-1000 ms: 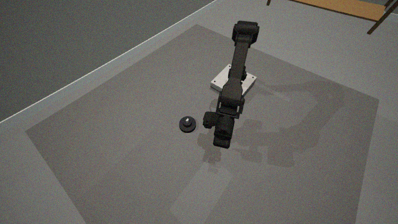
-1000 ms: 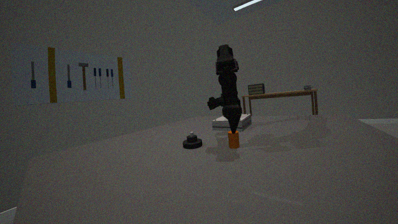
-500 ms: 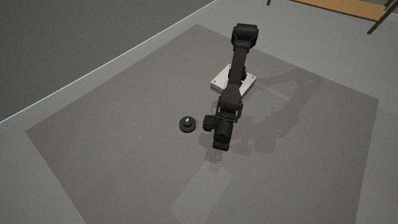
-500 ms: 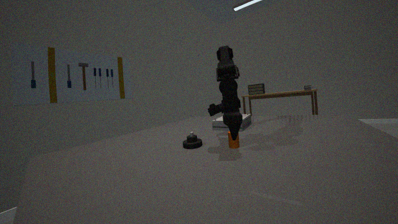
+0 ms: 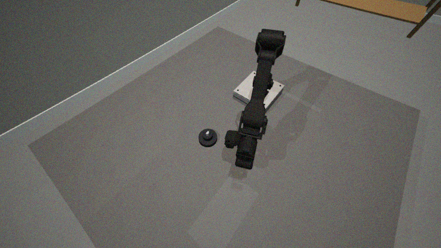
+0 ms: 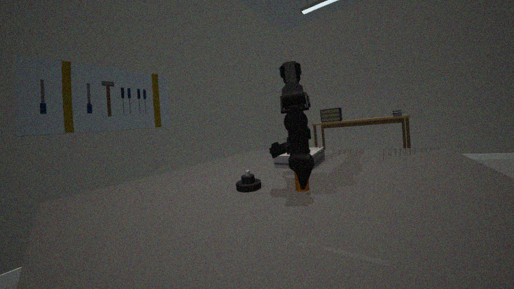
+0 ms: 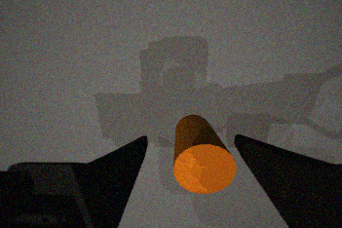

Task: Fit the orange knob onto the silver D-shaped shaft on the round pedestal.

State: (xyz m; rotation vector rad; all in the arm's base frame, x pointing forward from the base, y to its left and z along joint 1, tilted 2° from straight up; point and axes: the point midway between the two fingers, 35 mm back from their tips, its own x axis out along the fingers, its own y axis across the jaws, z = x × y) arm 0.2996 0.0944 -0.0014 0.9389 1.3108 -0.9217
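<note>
The orange knob is 30 mm above my gripper tip. The rest, counted from my gripper tip: dark round pedestal 30 mm ahead, 180 mm to the right, 10 mm above.
</note>
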